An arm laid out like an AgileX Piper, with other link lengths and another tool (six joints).
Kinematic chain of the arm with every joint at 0, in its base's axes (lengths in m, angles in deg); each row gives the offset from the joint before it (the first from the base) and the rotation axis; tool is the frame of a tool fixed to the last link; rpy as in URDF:
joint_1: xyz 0 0 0.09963 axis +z
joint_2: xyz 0 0 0 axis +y
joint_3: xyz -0.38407 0 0.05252 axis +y
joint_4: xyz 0.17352 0 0.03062 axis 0.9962 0 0.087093
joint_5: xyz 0 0 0 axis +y
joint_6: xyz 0.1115 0 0.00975 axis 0.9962 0 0.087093
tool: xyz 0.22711 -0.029 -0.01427 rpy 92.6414 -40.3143 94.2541
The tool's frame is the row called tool.
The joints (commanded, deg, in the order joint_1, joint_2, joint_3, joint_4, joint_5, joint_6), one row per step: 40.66, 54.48, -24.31, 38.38, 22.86, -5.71; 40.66, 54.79, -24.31, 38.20, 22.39, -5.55; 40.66, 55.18, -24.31, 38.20, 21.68, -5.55; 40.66, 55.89, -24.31, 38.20, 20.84, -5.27; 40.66, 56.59, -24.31, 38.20, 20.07, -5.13; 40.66, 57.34, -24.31, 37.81, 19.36, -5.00; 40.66, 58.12, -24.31, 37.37, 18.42, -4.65; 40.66, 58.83, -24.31, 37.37, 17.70, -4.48; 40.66, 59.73, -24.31, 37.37, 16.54, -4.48; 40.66, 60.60, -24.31, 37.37, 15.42, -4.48; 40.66, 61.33, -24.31, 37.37, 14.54, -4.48; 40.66, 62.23, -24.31, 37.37, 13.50, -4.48; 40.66, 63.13, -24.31, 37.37, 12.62, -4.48; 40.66, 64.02, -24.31, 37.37, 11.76, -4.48
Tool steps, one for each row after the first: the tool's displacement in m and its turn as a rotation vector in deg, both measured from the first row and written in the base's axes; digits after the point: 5 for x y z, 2 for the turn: 0.00272, -0.00011, -0.00007, -0.12, -0.13, -0.29; 0.00662, 0.00021, 0.00040, -0.15, -0.38, -0.69; 0.01114, 0.00074, 0.00007, -0.25, -0.31, -1.34; 0.01536, 0.00117, -0.00045, -0.42, -0.30, -1.86; 0.01972, 0.00077, -0.00171, -0.91, -0.44, -2.15; 0.02518, 0.00043, -0.00254, -1.29, -0.63, -2.68; 0.02908, 0.00083, -0.00331, -1.47, -0.56, -3.18; 0.03546, 0.00124, -0.00369, -1.72, -0.80, -3.79; 0.04161, 0.00159, -0.00412, -1.97, -1.04, -4.38; 0.04643, 0.00184, -0.00467, -2.20, -1.20, -4.83; 0.05213, 0.00210, -0.00553, -2.50, -1.37, -5.36; 0.05697, 0.00231, -0.00687, -2.86, -1.42, -5.81; 0.06169, 0.00249, -0.00828, -3.22, -1.46, -6.23
